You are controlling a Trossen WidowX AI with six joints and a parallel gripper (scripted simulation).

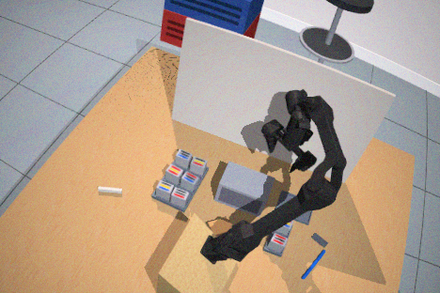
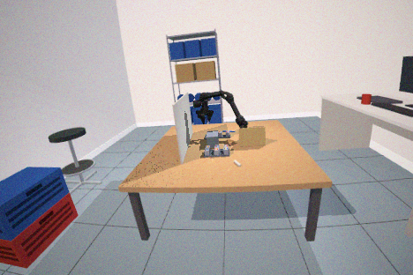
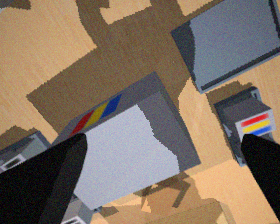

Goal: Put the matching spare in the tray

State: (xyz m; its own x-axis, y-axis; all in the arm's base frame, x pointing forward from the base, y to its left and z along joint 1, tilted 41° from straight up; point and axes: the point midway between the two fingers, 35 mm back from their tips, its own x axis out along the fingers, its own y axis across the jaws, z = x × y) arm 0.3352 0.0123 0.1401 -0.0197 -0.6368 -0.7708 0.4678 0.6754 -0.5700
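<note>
Right now my gripper tip is 11 cm past the grey spare block, 9 cm to the left of it and 14 cm above it. The rest, counted from my gripper tip: white board (18 cm ahead, 9 cm to the left, 4 cm above); then flat grey tray (1 cm behind, 11 cm to the right, 18 cm below); then grey mounted unit (5 cm behind, 8 cm to the left, 13 cm below).
</note>
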